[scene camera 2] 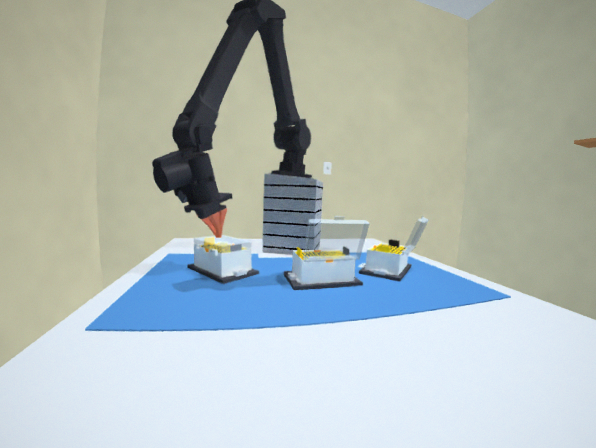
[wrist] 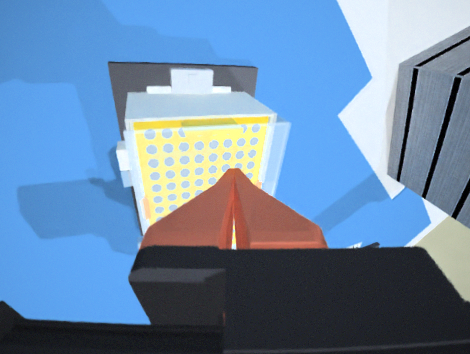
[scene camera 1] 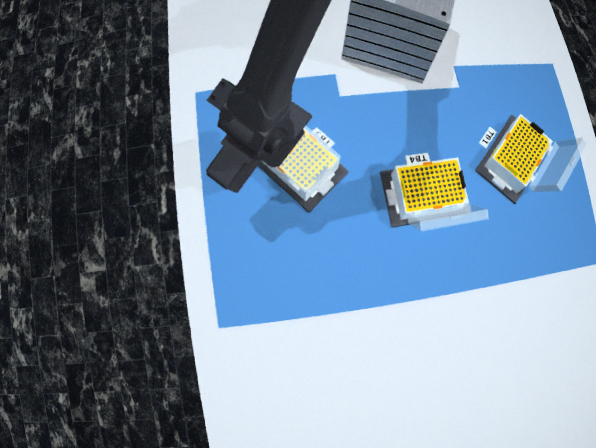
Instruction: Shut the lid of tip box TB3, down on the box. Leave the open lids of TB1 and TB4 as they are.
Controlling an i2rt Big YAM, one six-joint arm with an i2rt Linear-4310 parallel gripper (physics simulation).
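Places are measured from the arm's base along level axes (x left, y ahead, z down), in millimetres.
Pixels of known places: gripper, fingertip midpoint: (scene camera 2: 218,237) (wrist: 233,177); arm's base, origin of the base link: (scene camera 2: 291,177).
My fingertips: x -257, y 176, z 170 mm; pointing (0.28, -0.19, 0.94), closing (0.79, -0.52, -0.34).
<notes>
Ahead of a thing's pixels: the offset from my fingertips to its top centre. "spot": to the spot under its first point. Level surfaces: height alone.
Tip box TB3 {dx +14, dy +25, dz +1 mm} (scene camera 1: 306,162) (scene camera 2: 222,260) (wrist: 200,107) stands at the left of the mat, its label partly hidden in scene camera 1. Its clear lid (scene camera 2: 240,243) (wrist: 280,150) lies over the yellow tip rack, low and near level; I cannot tell whether it is fully seated. My gripper (scene camera 2: 219,236) (wrist: 233,177) is shut and empty, fingertips at or just above this lid; contact is unclear. In scene camera 1 the wrist hides the fingers. TB4 (scene camera 1: 432,185) (scene camera 2: 325,270) has its lid {dx +201, dy +221, dz -76 mm} (scene camera 1: 452,218) (scene camera 2: 340,237) open. TB1 (scene camera 1: 522,150) (scene camera 2: 386,262) has its lid {spot: dx +461, dy +203, dz -22 mm} (scene camera 1: 560,165) (scene camera 2: 417,235) open.
The boxes stand on dark base plates on a blue mat {dz +78 mm} (scene camera 1: 350,265) (scene camera 2: 300,310) (wrist: 45,125). The grey ribbed arm pedestal (scene camera 1: 392,40) (scene camera 2: 291,212) (wrist: 430,125) stands behind the mat. TB4 is in the middle, TB1 at the right.
</notes>
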